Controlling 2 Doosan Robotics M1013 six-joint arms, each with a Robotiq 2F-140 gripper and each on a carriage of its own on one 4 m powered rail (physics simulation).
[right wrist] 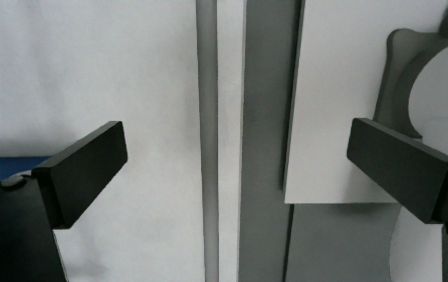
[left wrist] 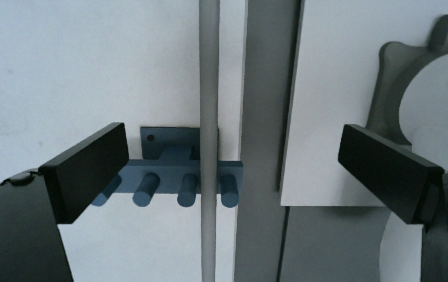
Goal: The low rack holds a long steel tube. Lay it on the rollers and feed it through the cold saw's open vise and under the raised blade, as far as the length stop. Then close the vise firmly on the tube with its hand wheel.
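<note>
The long grey steel tube [left wrist: 209, 90] [right wrist: 208, 125] runs from top to bottom through both wrist views. In the left wrist view it lies across the blue-grey low rack [left wrist: 167, 170], between two of its round pegs. My left gripper [left wrist: 234, 141] is open, its fingers wide apart on either side of the tube and above it, not touching it. My right gripper [right wrist: 237, 138] is also open, with the tube below and between its widely spread fingers. The tube is nearer the left-hand finger in each view. The rollers, saw, vise, hand wheel and length stop cannot be made out here.
A dark grey rail [left wrist: 265, 100] [right wrist: 265, 100] runs beside the tube, with a light floor strip between. A pale carriage plate [left wrist: 330, 100] [right wrist: 335, 100] with a grey arm base stands at the right of each view. A blue bar [right wrist: 20, 164] shows at the right wrist view's left edge.
</note>
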